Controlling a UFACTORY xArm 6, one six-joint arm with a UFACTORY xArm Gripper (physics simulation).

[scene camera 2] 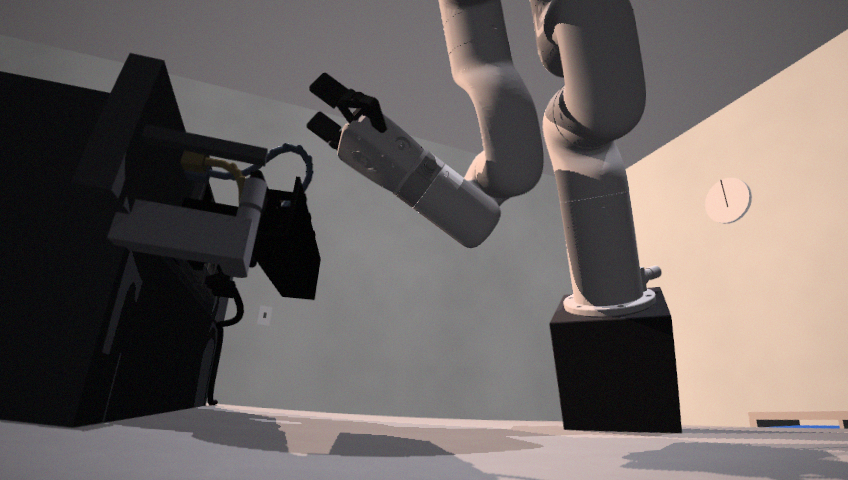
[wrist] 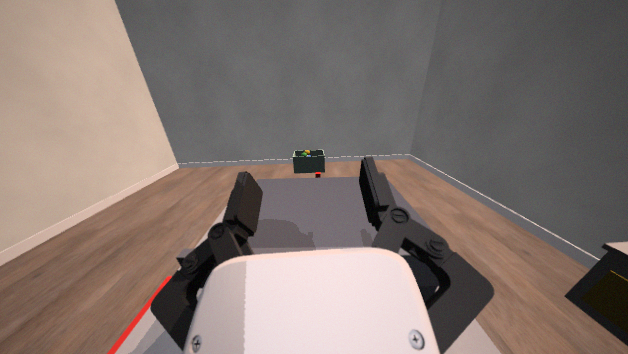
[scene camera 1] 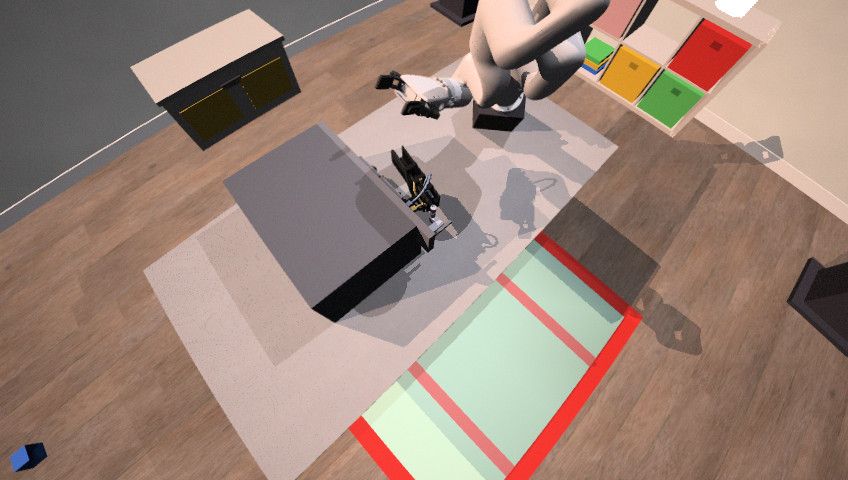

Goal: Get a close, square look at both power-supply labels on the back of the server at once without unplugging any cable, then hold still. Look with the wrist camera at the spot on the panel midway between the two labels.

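Places are measured from the arm's base along level axes (x ahead, y left, z up), in centimetres.
Pixels of known places: gripper, between the fingertips: (scene camera 2: pixel 314 100) (wrist: pixel 306 175) (scene camera 1: pixel 390 95); arm's base, origin of its link: (scene camera 2: pixel 609 303).
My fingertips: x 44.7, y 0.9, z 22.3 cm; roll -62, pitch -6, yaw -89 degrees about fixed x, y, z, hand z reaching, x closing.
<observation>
Ahead of a thing's pixels: the offset from my fingertips to its top centre. "*": to the spot under its first point. Level surfaces: height alone.
The server @(dx +20.7, dy -1.2, dz -19.1 cm) (scene camera 1: pixel 315 220) (scene camera 2: pixel 47 249) (wrist: pixel 310 197) is a large grey box; in the wrist view its top shows between the fingers. At its back stick out a grey bracket @(* dx +1.8, dy +21.6, dz -27.1 cm) (scene camera 1: pixel 440 226) (scene camera 2: pixel 184 234), a black hinged part (scene camera 1: pixel 407 163) (scene camera 2: pixel 290 243), a blue cable (scene camera 1: pixel 427 189) (scene camera 2: pixel 308 163) and a yellow cable @(* dx +4.4, dy +16.3, dz -20.6 cm) (scene camera 2: pixel 223 162). My gripper (scene camera 1: pixel 393 96) (scene camera 2: pixel 320 105) (wrist: pixel 306 175) is open and empty, above and behind the server's back, apart from the cables and tilted upward in scene camera 2. The back panel and both power-supply labels do not show in the wrist view; no label can be made out in the scene views.
The server stands on a pale mat @(dz -39.6 cm) (scene camera 1: pixel 220 380). A red-bordered green area (scene camera 1: pixel 499 333) adjoins the mat. A low cabinet (scene camera 1: pixel 208 56) (wrist: pixel 607 290) stands to one side. A cube shelf (scene camera 1: pixel 717 17) is behind the arm. A dark bin (wrist: pixel 309 165) stands by the far wall.
</observation>
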